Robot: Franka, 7 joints.
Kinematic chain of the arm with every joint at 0, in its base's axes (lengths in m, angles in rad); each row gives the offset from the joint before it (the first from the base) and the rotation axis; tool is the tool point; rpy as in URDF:
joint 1: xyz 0 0 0.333 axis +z
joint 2: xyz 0 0 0 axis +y
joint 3: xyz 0 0 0.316 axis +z
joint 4: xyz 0.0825 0 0 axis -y
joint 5: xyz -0.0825 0 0.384 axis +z
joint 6: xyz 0 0 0 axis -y
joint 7: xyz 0.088 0 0 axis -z
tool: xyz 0 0 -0.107 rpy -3.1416 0 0
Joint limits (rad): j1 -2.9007..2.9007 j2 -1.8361..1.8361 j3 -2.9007..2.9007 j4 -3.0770..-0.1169 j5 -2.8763..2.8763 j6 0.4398..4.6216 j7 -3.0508..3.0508
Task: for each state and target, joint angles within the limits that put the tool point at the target. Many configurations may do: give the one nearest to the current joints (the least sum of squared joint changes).
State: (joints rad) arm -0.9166 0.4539 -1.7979 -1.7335 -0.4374 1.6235 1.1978
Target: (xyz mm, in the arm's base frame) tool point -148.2 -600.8 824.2
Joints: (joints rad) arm -0.8468 0.6813 -1.5979 -1.0535 -0.4649 2.0882 1.1978
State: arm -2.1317 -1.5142 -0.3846 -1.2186 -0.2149 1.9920 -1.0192
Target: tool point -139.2 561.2 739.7
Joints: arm -1.9922 -1.6661 -0.6404 -1.3893 -0.2396 1.8700 -1.0192
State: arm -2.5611 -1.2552 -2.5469 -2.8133 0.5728 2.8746 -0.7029
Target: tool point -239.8 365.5 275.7
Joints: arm -2.7253 -1.3940 -1.6222 -2.6539 0.4817 2.7965 -0.7029
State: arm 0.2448 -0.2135 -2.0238 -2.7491 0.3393 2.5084 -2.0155
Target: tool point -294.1 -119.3 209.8
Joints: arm -0.2110 0.1859 -2.4823 -2.9018 0.3548 2.5207 -2.0155
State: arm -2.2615 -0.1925 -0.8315 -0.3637 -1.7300 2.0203 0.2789
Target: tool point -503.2 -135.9 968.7
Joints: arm -2.2097 0.2223 -0.7265 -0.8614 -1.6374 1.9274 0.2789
